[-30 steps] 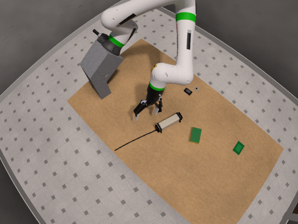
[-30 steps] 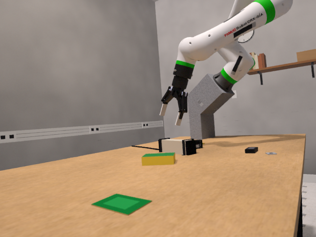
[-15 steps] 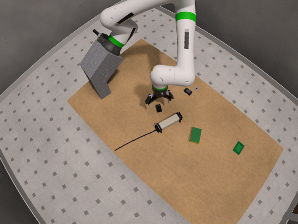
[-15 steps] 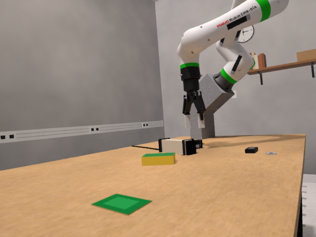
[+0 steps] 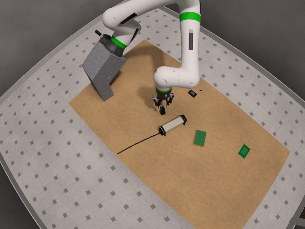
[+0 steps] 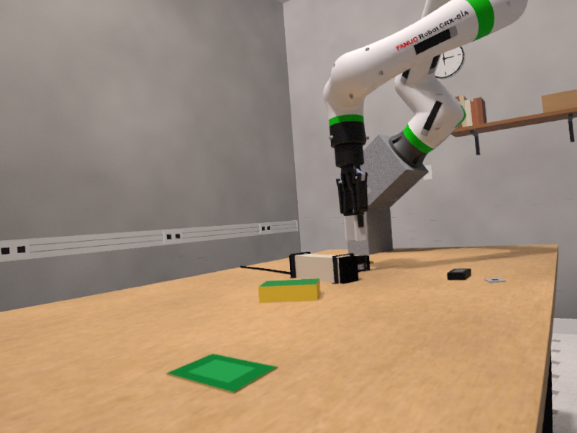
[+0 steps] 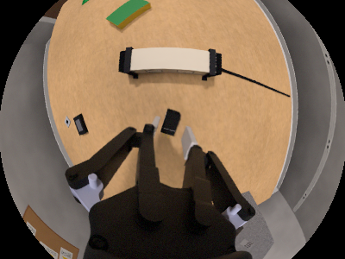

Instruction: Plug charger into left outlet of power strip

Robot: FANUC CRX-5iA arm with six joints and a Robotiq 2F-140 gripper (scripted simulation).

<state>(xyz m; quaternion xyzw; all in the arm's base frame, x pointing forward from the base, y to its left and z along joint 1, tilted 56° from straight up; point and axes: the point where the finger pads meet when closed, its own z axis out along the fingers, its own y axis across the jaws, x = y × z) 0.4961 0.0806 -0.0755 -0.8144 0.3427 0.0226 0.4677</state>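
My gripper is now 90 mm above the charger, 10 mm to the right of it and 10 mm past it. From my hand the other things lie so: tiny grey square (340 mm to the left, 110 mm below, 110 mm ahead); flat green tile (660 mm ahead, 150 mm to the left, 110 mm below); green-topped yellow block (330 mm ahead, 100 mm below, 10 mm to the left).
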